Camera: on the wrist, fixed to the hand. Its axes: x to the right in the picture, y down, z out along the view.
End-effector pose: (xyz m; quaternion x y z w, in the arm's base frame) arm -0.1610 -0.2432 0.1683 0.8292 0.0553 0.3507 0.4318
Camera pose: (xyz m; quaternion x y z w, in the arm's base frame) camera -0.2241 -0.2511 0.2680 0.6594 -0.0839 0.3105 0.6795
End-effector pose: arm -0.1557 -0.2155 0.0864 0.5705 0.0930 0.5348 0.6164
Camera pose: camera -0.2587 -0.1904 0.1389 0.3639 -0.1165 0.5093 0.7712
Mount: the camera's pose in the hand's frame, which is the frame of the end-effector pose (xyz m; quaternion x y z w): 0.0029 0.0935 -0.0724 -0.3253 -0.0476 0.0018 0.9444
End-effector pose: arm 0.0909 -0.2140 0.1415 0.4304 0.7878 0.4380 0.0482
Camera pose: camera 0.1157 -0.2359 0.2551 0.4131 0.5984 0.6495 0.2222
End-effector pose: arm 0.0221 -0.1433 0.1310 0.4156 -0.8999 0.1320 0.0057
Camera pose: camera -0.0571 -0.0700 0.1795 0.3953 -0.8938 -0.1879 0.0975
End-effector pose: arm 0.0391 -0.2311 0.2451 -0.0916 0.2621 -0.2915 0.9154
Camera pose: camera 0.0479 -0.1578 0.1527 -0.3977 0.2989 -0.1840 0.8477
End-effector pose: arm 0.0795 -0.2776 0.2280 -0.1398 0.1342 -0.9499 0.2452
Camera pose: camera 0.0931 -0.3445 0.1314 -0.2568 0.4243 -0.8463 0.1942
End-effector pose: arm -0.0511 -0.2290 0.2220 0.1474 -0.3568 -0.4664 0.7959
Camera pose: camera 0.0605 -0.1898 0.2255 -0.1425 -0.2234 -0.5621 0.7835
